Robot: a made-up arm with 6 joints. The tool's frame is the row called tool. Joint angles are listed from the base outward. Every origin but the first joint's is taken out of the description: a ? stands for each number. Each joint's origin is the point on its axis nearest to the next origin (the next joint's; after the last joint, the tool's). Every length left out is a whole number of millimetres.
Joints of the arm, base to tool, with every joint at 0 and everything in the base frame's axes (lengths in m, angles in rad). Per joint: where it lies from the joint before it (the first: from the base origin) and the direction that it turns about. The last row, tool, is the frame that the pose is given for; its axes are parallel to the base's.
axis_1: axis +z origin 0 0 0.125
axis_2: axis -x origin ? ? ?
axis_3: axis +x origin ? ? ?
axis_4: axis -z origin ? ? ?
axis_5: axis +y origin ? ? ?
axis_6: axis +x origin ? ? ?
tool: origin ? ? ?
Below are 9 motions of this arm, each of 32 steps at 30 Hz.
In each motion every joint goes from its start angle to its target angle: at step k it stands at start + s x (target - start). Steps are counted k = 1, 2, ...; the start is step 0. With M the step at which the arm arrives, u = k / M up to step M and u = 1 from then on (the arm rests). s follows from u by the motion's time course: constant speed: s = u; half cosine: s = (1 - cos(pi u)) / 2; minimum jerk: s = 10 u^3 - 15 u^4 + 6 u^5.
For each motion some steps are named. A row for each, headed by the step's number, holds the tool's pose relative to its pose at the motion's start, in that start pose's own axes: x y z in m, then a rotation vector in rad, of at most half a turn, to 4 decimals.
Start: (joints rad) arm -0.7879 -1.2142 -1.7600 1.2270 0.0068 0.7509
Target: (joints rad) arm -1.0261 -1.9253 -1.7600 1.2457 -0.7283 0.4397
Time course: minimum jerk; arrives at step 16
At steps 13, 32:
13: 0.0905 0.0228 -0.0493 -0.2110 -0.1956 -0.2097
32: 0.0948 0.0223 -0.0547 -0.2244 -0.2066 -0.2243

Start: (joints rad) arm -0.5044 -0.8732 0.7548 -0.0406 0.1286 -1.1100
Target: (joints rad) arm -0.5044 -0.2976 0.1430 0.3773 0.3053 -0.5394
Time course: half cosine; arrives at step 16
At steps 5, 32:
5: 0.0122 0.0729 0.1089 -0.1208 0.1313 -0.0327
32: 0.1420 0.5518 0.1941 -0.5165 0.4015 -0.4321

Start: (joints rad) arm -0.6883 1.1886 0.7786 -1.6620 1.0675 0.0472
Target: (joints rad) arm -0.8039 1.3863 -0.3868 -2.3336 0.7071 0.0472
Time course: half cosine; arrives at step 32
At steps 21, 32:
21: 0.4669 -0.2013 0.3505 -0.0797 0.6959 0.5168
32: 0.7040 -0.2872 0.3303 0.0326 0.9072 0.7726

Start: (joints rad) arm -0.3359 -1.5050 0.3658 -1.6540 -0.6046 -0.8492
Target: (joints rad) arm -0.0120 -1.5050 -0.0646 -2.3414 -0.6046 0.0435
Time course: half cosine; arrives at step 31
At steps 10, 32:
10: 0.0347 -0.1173 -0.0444 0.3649 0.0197 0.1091
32: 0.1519 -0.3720 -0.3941 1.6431 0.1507 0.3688

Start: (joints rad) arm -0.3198 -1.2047 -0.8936 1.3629 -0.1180 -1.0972
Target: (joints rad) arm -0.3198 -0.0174 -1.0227 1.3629 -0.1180 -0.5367
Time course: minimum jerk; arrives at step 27
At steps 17, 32:
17: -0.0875 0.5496 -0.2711 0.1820 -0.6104 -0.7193
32: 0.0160 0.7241 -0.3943 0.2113 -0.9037 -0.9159

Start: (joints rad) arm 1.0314 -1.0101 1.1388 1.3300 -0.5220 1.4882
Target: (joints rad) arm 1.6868 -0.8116 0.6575 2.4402 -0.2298 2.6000
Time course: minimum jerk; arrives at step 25
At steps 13, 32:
13: -0.1052 -0.1397 -0.5636 -0.0072 -0.4452 0.3389
32: -0.0174 -0.5378 -0.8407 0.1701 -0.5180 0.9458

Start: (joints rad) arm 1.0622 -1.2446 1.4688 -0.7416 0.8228 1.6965
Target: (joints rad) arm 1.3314 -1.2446 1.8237 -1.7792 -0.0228 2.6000
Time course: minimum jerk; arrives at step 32
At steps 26, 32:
26: 0.5048 -0.2204 0.4681 0.5874 1.2385 0.5065
32: 0.5461 -0.2189 0.4748 0.6093 1.3178 0.5050

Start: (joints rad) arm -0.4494 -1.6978 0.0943 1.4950 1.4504 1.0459
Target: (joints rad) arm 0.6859 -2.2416 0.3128 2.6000 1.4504 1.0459
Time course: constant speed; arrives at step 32
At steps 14, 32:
14: -0.0481 0.4414 -0.3694 0.5920 -0.3885 -0.5140
32: 0.3359 0.9931 -0.7204 1.4487 -1.1906 -0.8996

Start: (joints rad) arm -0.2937 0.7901 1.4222 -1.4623 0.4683 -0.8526
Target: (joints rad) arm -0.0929 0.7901 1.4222 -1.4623 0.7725 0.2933
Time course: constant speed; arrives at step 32
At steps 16, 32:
16: 0.0175 -0.1736 0.0256 0.5798 0.0812 0.1717
32: 0.0797 -0.3446 0.0099 1.1336 0.2622 0.2965

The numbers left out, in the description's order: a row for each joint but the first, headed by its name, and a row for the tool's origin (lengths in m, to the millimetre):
axis_2: -0.199 -0.349 0
axis_3: 0 0.115 0.081
axis_4: 0 0.083 0.184
axis_5: -0.09 -0.147 0
axis_6: -0.47 0 0.08
tool: 0 0.094 0.087

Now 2 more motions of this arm.
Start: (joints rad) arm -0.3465 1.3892 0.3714 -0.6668 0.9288 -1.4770
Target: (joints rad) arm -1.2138 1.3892 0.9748 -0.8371 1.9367 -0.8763
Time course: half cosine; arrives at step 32
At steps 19, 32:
19: 0.0691 -0.3373 -0.1815 0.8090 -0.2424 0.8043
32: 0.2040 -0.3833 -0.2855 1.1539 -0.3425 1.2374

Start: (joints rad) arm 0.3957 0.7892 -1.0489 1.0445 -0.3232 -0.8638
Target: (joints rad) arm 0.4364 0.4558 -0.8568 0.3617 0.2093 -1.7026
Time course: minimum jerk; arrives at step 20
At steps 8, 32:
8: 0.0878 -0.1659 -0.0534 -0.1063 0.0070 0.3468
32: 0.3820 -0.3726 -0.3230 -0.2765 -0.3954 0.9632

